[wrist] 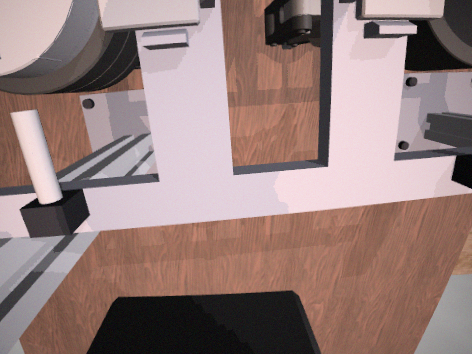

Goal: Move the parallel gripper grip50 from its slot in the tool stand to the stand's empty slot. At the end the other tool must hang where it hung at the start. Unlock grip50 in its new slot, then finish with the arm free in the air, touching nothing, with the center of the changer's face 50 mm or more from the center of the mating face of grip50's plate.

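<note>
The tool stand's pale fork plate crosses the wrist view, with prongs on both sides of a middle opening. Wood shows through most of this opening. A dark part with small fasteners shows at its top end. A large pale and black round body is at the upper left, and another dark round body with a grey rim is cut off at the upper right. I cannot tell which part belongs to grip50. A black block on the arm's side fills the bottom middle. No gripper fingers show.
A white upright pin stands on a black block at the plate's left. Pale blocks sit over the prongs. A grey grooved rail runs at the lower left. Bolted base plates lie below the stand.
</note>
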